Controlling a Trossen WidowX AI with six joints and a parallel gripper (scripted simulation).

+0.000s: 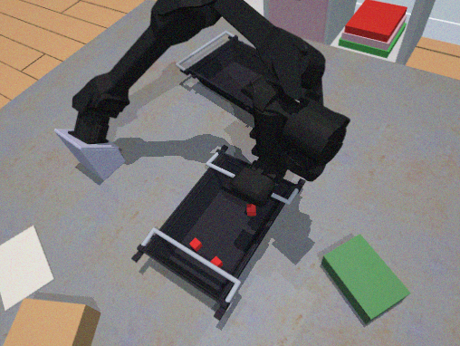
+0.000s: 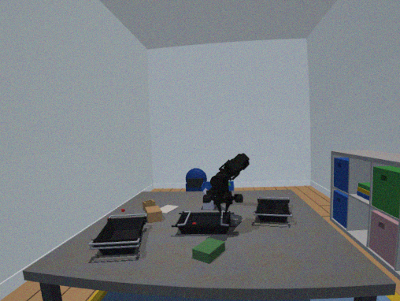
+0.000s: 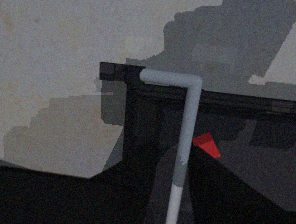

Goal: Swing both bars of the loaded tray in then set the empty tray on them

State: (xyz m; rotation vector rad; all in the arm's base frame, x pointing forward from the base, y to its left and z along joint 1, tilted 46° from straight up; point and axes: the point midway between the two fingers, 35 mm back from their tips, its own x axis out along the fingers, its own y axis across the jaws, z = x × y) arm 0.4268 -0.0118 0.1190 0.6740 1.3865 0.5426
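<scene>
Right now my gripper tip is 29 cm to the right of the black plastic tray, 24 cm past it and 5 cm above it. From my gripper tip the other things lie so: green block: 20 cm ahead, 7 cm below, 6 cm to the right; then white sheet: 40 cm behind, 36 cm to the right, 9 cm below; then tan box: 41 cm to the right, 22 cm behind, 6 cm below.
</scene>
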